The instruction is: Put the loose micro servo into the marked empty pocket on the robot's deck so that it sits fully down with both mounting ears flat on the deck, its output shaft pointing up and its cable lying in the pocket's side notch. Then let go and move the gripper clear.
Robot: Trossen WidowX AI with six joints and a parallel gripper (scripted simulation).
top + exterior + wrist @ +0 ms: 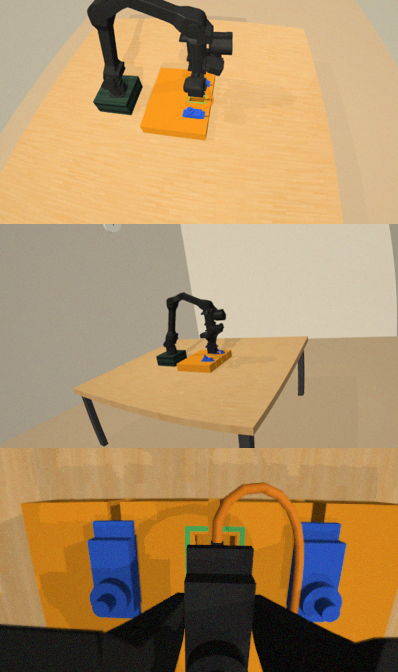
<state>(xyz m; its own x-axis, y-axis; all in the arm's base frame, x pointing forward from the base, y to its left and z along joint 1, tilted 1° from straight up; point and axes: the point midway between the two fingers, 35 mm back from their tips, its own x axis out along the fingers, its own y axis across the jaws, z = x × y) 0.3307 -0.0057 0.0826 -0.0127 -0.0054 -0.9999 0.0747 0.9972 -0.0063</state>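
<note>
The orange deck lies 12 cm behind my gripper tip, 10 cm below it and 1 cm to the left of it.
</note>
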